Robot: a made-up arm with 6 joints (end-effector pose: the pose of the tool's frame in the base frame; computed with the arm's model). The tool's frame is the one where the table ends.
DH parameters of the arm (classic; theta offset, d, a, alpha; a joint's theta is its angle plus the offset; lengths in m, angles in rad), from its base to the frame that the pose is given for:
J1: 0 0.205 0 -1.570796
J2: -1.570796 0 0.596 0
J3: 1.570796 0.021 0 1.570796
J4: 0 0.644 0 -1.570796
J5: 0 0 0 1.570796
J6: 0 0.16 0 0
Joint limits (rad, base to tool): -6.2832..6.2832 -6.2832..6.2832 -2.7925..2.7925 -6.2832..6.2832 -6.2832..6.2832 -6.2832..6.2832
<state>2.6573 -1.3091 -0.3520 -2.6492 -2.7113 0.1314</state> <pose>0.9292 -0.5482 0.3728 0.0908 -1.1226 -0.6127</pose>
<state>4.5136 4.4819 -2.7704 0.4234 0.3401 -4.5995</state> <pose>0.0026 -0.2045 -0.0908 1.9362 -0.6280 0.3383</pose>
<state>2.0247 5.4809 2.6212 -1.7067 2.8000 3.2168</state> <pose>0.0063 0.0603 0.5052 1.2551 0.4497 0.7890</pose>
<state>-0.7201 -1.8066 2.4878 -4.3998 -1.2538 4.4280</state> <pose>-0.1614 -0.0229 0.5753 1.5098 0.5053 -0.9601</pose>
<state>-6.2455 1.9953 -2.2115 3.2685 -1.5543 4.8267</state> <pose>0.5574 0.0623 0.6252 1.0268 1.1143 1.5133</pose>
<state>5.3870 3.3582 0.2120 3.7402 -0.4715 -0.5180</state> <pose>-0.2699 0.4367 -1.0675 -2.1228 1.2131 0.8385</pose>
